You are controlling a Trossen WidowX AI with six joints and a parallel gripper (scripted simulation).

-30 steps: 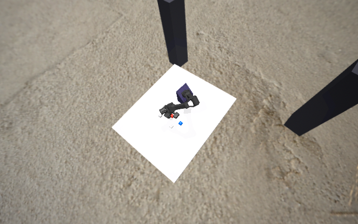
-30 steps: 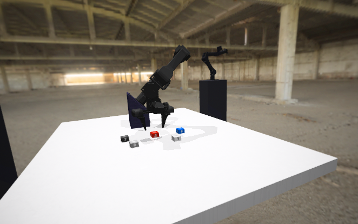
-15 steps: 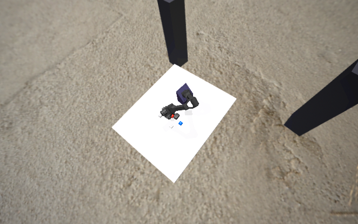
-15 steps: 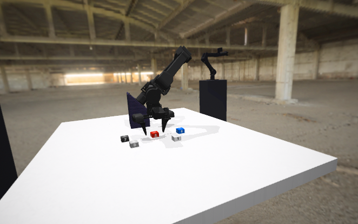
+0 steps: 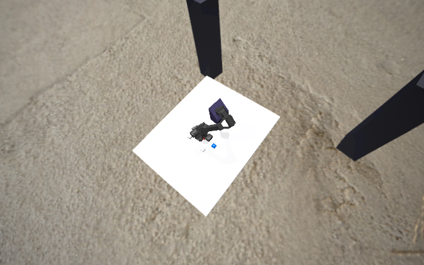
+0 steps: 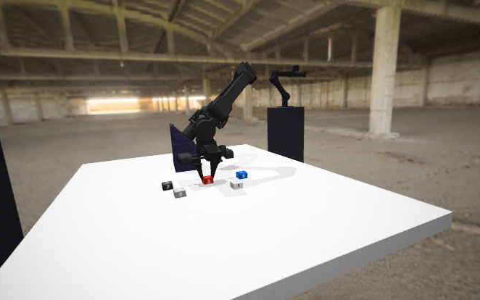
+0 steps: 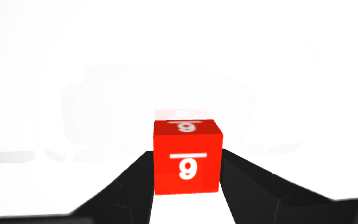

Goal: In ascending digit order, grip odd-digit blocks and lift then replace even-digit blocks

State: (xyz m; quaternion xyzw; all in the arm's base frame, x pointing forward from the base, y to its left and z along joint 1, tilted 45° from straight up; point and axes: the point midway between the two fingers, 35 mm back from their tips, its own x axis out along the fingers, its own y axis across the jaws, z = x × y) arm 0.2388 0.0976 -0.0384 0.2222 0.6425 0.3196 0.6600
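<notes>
Now: the black block 10 mm ahead of my gripper tip and 130 mm to the right of it. The rest, counted from my gripper tip: blue block: 130 mm to the left; then white block: 90 mm ahead, 80 mm to the left; then red block: right at my gripper tip.
</notes>
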